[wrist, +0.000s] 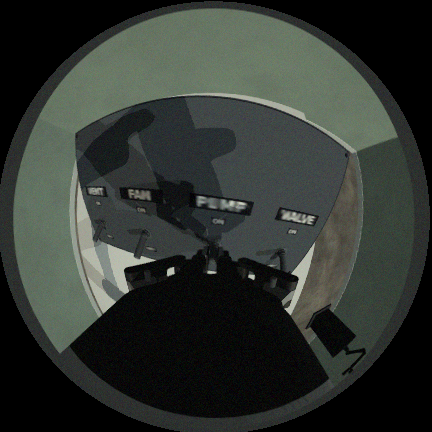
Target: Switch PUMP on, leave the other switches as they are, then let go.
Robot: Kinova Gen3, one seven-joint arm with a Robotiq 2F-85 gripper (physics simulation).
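Frame: origin at the arm's base, x ahead, y left, z up, level; metres.
Where they show: gripper, fingertip midpoint: [212, 252].
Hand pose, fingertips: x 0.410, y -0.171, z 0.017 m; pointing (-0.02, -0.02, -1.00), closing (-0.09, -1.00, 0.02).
Each offset is from my fingertips to the centre of the thing. "spot": to the spot under its first point.
The dark grey switch panel [270, 150] spans the middle of the wrist view. The blurred PUMP label {0.063 m ahead, 0.014 m right, 0.002 m down} [221, 204] sits above its ON mark {spot: 0.040 m ahead, 0.010 m right, 0.014 m down} [218, 221]. My gripper [212, 252] is shut on the PUMP switch lever {spot: 0.001 m ahead, 0.001 m left, 0.008 m down} [212, 250], below that mark; the lever's lower part is hidden between the fingers, and its exact tilt is hard to tell. The VENT lever {spot: 0.030 m ahead, 0.232 m left, 0.016 m down} [99, 232] and FAN lever {spot: 0.008 m ahead, 0.115 m left, 0.013 m down} [141, 245] are on the left, the VALVE lever {spot: 0.034 m back, 0.113 m right, 0.016 m down} [282, 261] on the right. These three slant downward, away from their ON marks, and stand apart from my fingertips.
The FAN label {0.088 m ahead, 0.104 m left, 0.002 m down} [139, 195] and VALVE label {0.039 m ahead, 0.131 m right, 0.002 m down} [297, 217] flank the PUMP label. The VENT label {0.112 m ahead, 0.221 m left, 0.002 m down} [96, 191] is at the far left. A black boxy object [332, 332] with a thin bent arm shows at the lower right. Shadows cover part of the panel.
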